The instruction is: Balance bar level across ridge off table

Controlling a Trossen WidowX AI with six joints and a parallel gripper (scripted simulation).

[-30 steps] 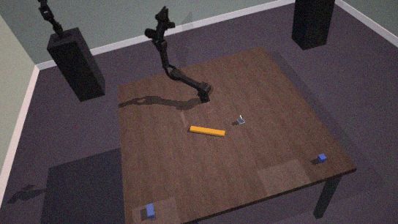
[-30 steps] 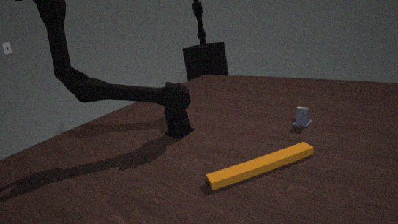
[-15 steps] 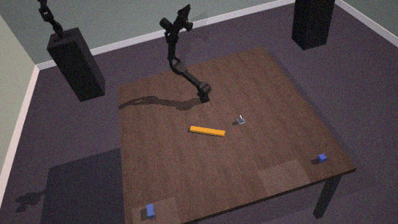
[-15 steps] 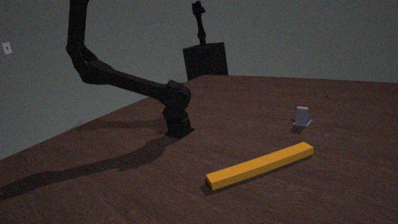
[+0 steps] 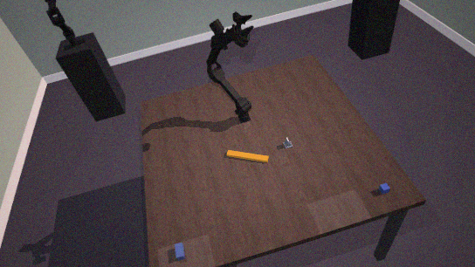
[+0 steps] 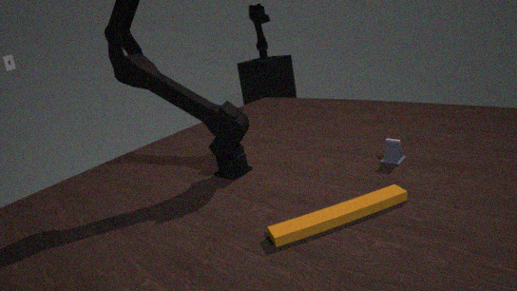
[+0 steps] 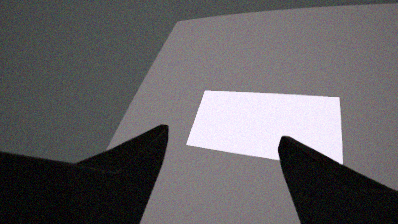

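Right now the orange bar is 630 mm below my gripper tip, 270 mm ahead of it and 180 mm to the right of it. Also, from my gripper tip: blue cube (710 mm ahead, 620 mm below, 380 mm to the left).
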